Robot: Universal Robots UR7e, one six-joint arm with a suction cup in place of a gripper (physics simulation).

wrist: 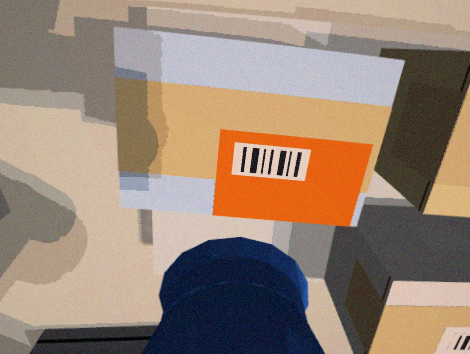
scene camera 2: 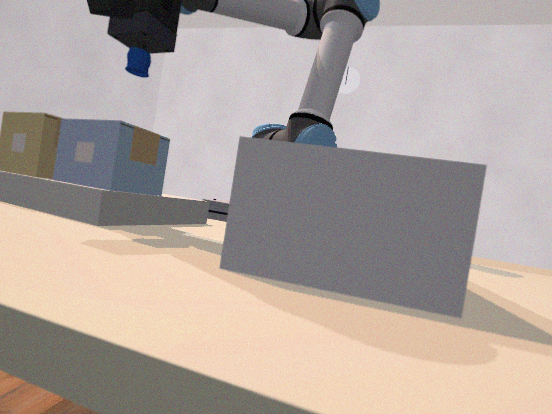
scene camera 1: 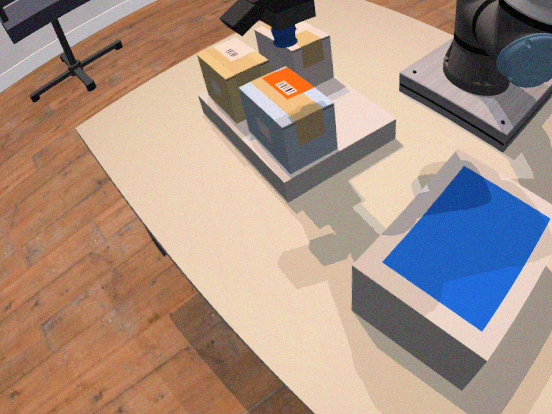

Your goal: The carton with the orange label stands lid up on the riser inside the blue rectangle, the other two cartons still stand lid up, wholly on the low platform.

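Frame: origin at the arm's base, x back, y up, z left, level; centimetres.
Seen in the pictures: hand, tool point: (wrist: 234, 301) (scene camera 2: 137, 72) (scene camera 1: 285, 41); arm's base, link origin: (scene camera 1: 476, 74).
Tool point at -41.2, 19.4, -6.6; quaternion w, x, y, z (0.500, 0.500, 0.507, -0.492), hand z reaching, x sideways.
Note:
Offsets run from my tool point to a thing's top centre, as dx, dy, dz. Level surfaces: height alone.
The blue-grey carton with the orange label @[-1.2, -9.8, -0.9] (scene camera 1: 272, 150) (scene camera 2: 90, 175) (wrist: 260, 110) stands lid up on the low platform (scene camera 1: 362, 120) (scene camera 2: 150, 211), at its near end. A yellow-brown carton @[-2.1, -9.2, -17.2] (scene camera 1: 225, 95) (scene camera 2: 30, 162) (wrist: 450, 202) and a grey carton with a pale lid @[+11.2, -9.3, -17.2] (scene camera 1: 320, 74) (wrist: 425, 322) stand lid up behind it. My gripper, a blue suction cup (scene camera 1: 285, 45) (scene camera 2: 137, 74) (wrist: 235, 252), is off and holds nothing. It hangs above the cartons, beside the orange-label carton's lid in the wrist view. The blue rectangle @[+2.8, -12.4, +35.5] (scene camera 1: 480, 240) lies on the riser @[+2.8, -12.4, +35.5] (scene camera 1: 415, 320) (scene camera 2: 350, 225).
The arm's square base plate (scene camera 1: 455, 105) is beyond the riser, on the robot's side. The riser stands taller than the low platform, with a stretch of table @[dy -24.4] (scene camera 1: 240, 215) (scene camera 2: 150, 310) between and in front. A black stand (scene camera 1: 74, 65) is on the floor.

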